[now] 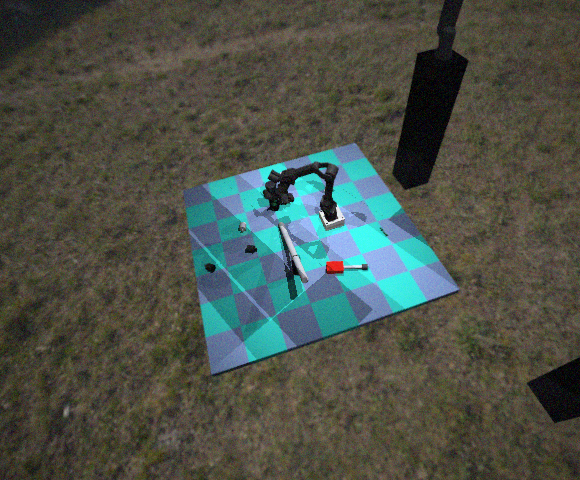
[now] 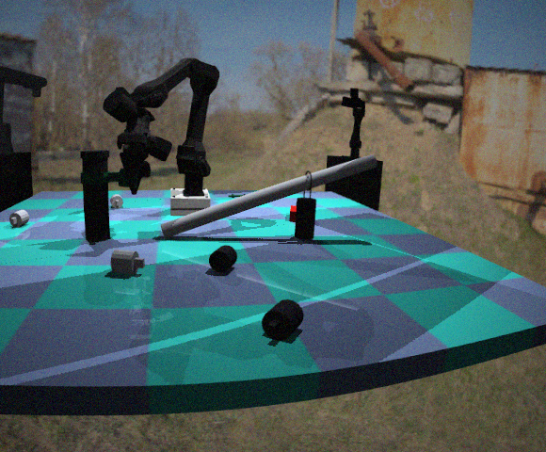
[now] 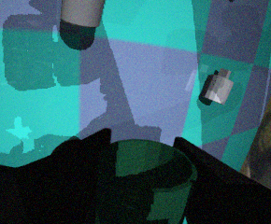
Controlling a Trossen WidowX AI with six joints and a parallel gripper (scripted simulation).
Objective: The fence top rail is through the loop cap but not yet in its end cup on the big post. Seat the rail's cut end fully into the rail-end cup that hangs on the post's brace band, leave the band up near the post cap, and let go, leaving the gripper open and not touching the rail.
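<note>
Right now my gripper tip is 2 cm past the green rail-end cup, 2 cm to the left of it and 3 cm below it. Round my gripper tip: red-headed tool 28 cm behind, 50 cm to the left, 10 cm below; then short black post 41 cm to the left, 1 cm below.
</note>
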